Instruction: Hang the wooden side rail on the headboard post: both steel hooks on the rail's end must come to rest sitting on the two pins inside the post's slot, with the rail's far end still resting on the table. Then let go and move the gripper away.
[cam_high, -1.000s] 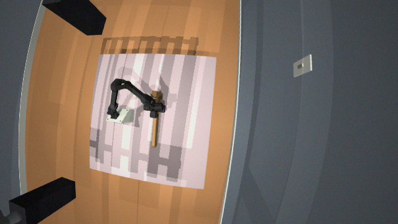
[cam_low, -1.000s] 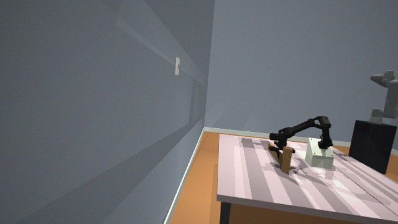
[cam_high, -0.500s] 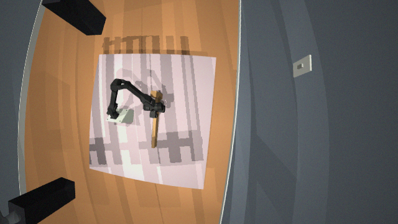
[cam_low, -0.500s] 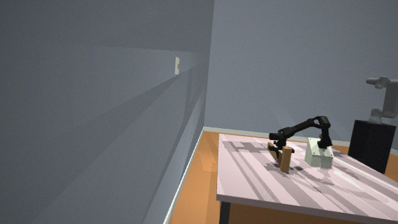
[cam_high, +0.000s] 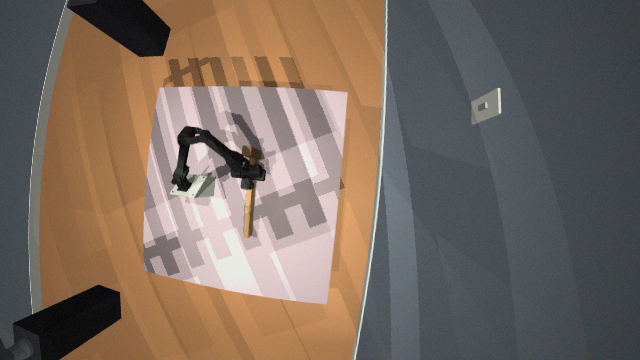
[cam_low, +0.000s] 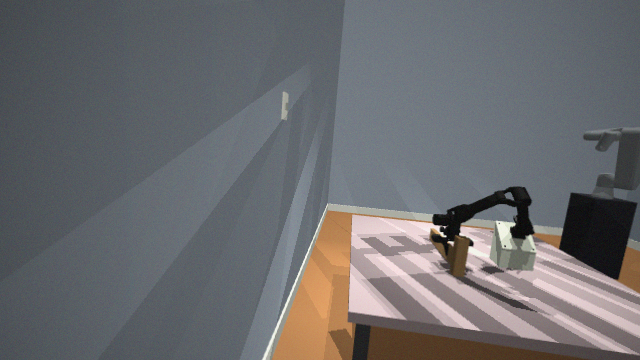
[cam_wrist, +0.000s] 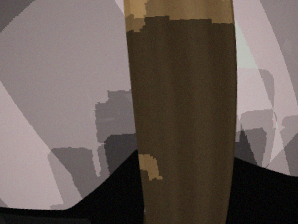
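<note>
Right now the headboard post is 11 cm to the left of my gripper tip, 4 cm above it and 1 cm behind it.
</note>
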